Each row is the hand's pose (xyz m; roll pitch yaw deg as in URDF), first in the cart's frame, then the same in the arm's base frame.
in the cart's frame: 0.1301 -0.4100 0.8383 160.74 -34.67 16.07
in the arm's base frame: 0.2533 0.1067 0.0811 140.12 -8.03 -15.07
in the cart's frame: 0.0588 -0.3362 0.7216 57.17 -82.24 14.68
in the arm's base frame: 0.1808 0.1891 -0.0289 22.25 -51.21 9.14
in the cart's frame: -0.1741 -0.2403 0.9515 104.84 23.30 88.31
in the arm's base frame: 0.1858 0.4494 0.1914 130.65 48.89 65.15
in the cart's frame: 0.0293 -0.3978 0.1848 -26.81 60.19 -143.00
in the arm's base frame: -0.1473 0.0764 -0.4441 -15.10 28.48 -173.40
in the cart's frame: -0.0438 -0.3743 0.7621 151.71 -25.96 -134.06
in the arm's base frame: 0.1113 0.2346 0.0531 162.20 -57.79 179.73
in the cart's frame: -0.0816 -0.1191 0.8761 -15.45 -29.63 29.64
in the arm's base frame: 0.2721 0.4662 0.0457 -29.47 0.20 -5.58
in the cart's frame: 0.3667 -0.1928 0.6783 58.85 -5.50 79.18
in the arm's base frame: 0.4442 0.0865 -0.2220 72.20 24.49 42.54
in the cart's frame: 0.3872 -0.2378 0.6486 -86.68 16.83 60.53
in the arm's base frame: 0.4205 0.0350 -0.2329 -83.16 49.39 23.61
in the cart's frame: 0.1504 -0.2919 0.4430 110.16 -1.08 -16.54
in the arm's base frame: 0.1230 0.1169 -0.3107 78.74 8.25 -57.49
